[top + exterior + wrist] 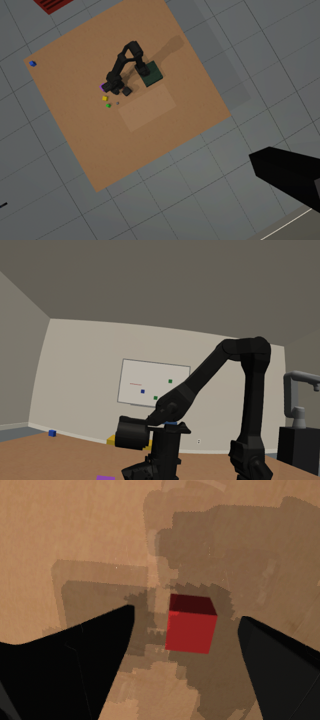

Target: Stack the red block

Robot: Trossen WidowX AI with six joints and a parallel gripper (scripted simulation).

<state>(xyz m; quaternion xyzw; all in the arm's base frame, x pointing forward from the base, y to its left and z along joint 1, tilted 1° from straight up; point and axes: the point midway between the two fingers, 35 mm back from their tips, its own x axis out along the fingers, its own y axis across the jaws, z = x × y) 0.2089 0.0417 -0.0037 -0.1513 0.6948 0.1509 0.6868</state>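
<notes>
The red block lies right at my gripper tip. The rest, counted from my gripper tip: small grey piece 100 mm to the left, 90 mm ahead; purple block 140 mm ahead, 50 mm to the right, 20 mm above; yellow block 170 mm ahead, 30 mm to the left, 10 mm above.
</notes>
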